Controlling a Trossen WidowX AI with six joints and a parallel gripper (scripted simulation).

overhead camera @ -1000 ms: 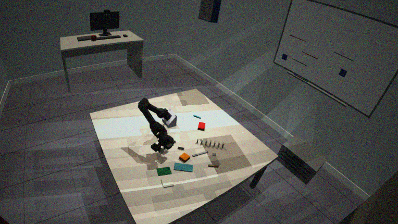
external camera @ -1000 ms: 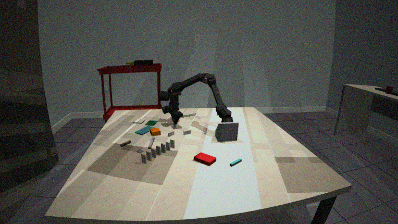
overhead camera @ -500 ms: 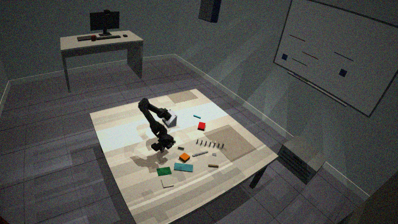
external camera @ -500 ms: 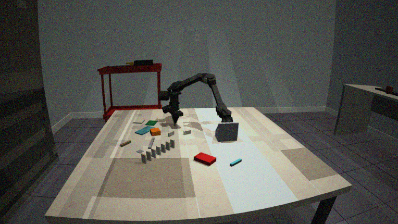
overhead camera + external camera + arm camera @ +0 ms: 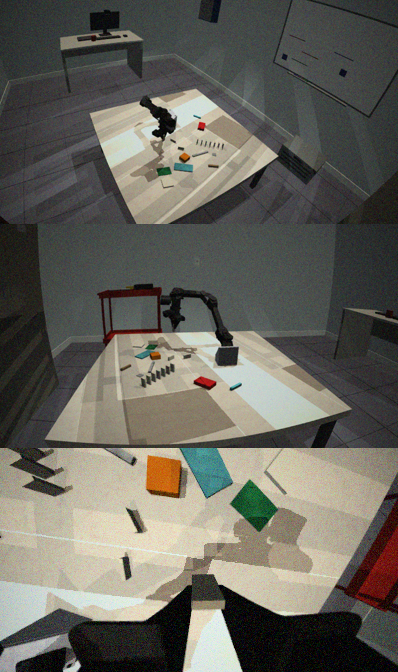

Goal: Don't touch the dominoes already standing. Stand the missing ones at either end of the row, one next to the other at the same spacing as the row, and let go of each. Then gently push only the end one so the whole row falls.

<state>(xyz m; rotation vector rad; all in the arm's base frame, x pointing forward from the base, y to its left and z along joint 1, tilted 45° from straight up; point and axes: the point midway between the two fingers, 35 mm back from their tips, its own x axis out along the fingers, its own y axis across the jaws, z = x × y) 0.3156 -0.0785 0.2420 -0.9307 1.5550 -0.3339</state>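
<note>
My gripper tip is 13 cm short of the orange block, 12 cm to the right of it and 15 cm above it. Also, from my gripper tip: teal card (20 cm ahead, 6 cm to the left, 16 cm below); then white card (26 cm ahead, 12 cm to the right, 16 cm below); then green card (16 cm ahead, 8 cm to the right, 16 cm below).
</note>
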